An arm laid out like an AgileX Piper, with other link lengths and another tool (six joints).
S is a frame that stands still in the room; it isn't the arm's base.
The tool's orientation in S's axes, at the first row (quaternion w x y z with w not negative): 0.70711 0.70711 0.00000 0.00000
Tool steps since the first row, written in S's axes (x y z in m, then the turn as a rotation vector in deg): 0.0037 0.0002 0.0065 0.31 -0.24 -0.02; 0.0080 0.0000 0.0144 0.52 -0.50 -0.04; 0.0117 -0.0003 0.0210 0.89 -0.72 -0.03; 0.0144 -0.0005 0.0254 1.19 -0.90 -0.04; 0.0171 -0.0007 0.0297 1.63 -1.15 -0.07; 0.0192 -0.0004 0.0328 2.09 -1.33 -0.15; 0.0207 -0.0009 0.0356 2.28 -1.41 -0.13; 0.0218 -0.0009 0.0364 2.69 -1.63 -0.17; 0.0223 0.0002 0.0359 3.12 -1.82 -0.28; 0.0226 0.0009 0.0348 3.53 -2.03 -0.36; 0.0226 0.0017 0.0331 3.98 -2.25 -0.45; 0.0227 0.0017 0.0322 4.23 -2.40 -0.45
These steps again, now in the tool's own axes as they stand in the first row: 0.0037 0.0065 -0.0002 0.31 -0.02 0.24; 0.0080 0.0144 0.0000 0.52 -0.04 0.50; 0.0117 0.0210 0.0003 0.89 -0.03 0.72; 0.0144 0.0254 0.0005 1.19 -0.04 0.90; 0.0171 0.0297 0.0007 1.63 -0.07 1.15; 0.0192 0.0328 0.0004 2.09 -0.15 1.33; 0.0207 0.0356 0.0009 2.28 -0.13 1.41; 0.0218 0.0364 0.0009 2.69 -0.17 1.63; 0.0223 0.0359 -0.0002 3.12 -0.28 1.82; 0.0226 0.0348 -0.0009 3.53 -0.36 2.03; 0.0226 0.0331 -0.0017 3.98 -0.45 2.25; 0.0227 0.0322 -0.0017 4.23 -0.45 2.40
